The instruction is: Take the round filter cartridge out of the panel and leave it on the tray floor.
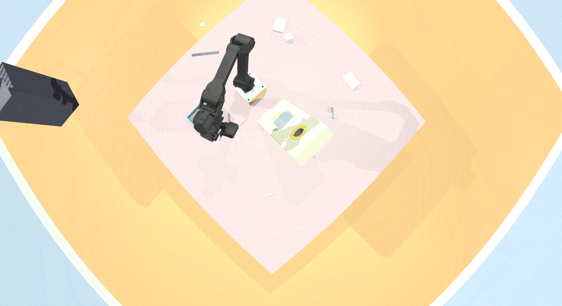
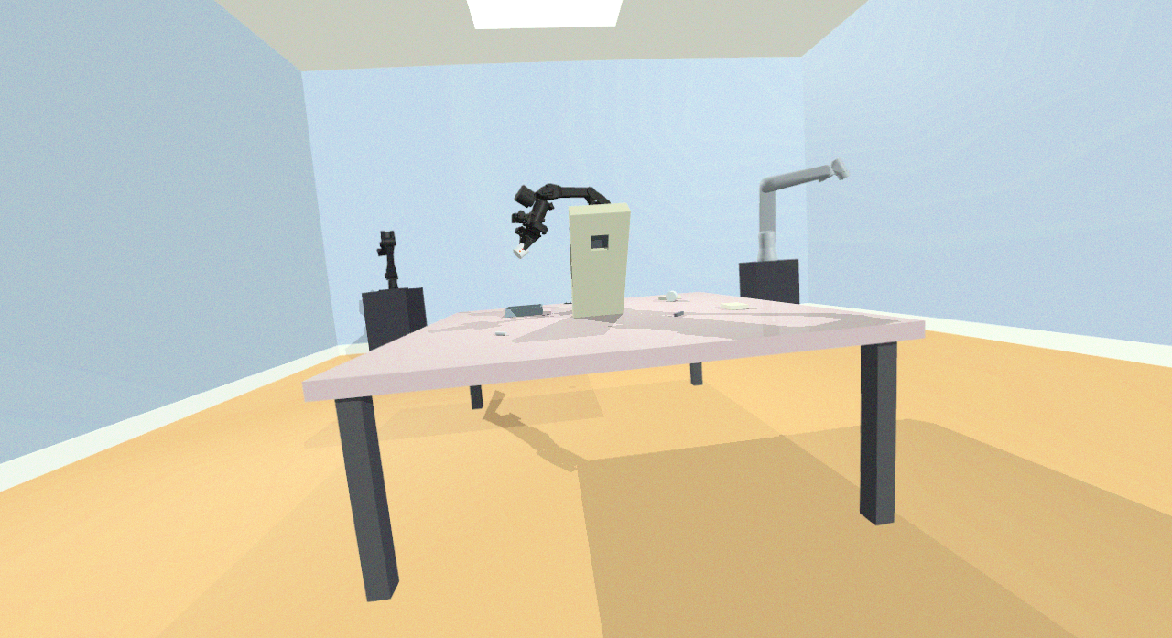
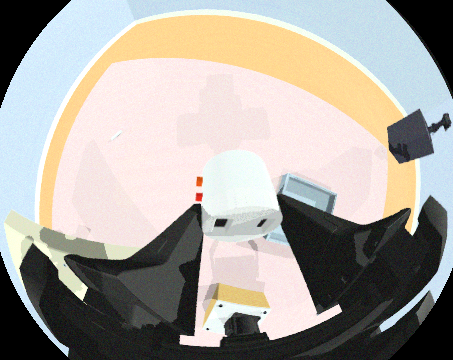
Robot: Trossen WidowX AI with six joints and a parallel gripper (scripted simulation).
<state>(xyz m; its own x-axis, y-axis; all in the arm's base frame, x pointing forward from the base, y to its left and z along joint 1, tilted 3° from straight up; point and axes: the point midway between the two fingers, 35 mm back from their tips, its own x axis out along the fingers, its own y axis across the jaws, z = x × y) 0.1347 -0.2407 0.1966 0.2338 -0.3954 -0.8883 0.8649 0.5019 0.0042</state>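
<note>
My gripper tip is 25 cm above the light blue tray, 17 cm past it and 4 cm to the left of it. From my gripper tip the other things lie so: round white filter cartridge: right at my gripper tip.
</note>
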